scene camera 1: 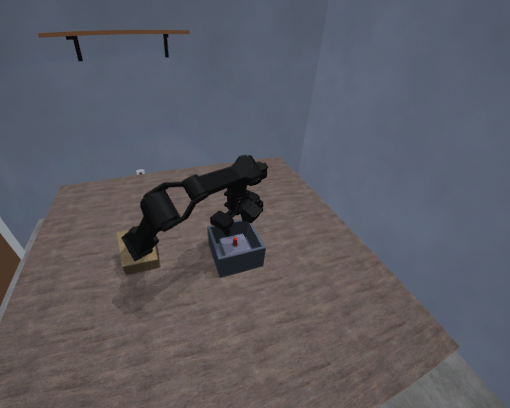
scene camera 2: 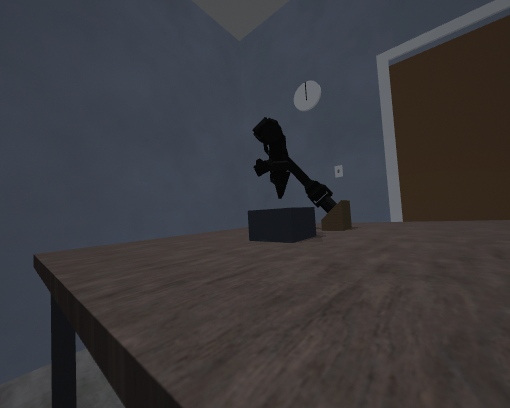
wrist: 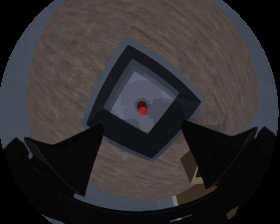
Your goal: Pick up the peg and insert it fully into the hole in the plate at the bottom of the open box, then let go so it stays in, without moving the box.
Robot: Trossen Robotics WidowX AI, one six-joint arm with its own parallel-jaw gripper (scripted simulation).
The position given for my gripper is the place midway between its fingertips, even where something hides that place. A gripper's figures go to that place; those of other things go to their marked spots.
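Scene:
My gripper (wrist: 143, 126) is 10 cm from the lens. Grey plate (wrist: 138, 88) at 16 cm from the lens; box (wrist: 130, 56) at 19 cm from the lens.

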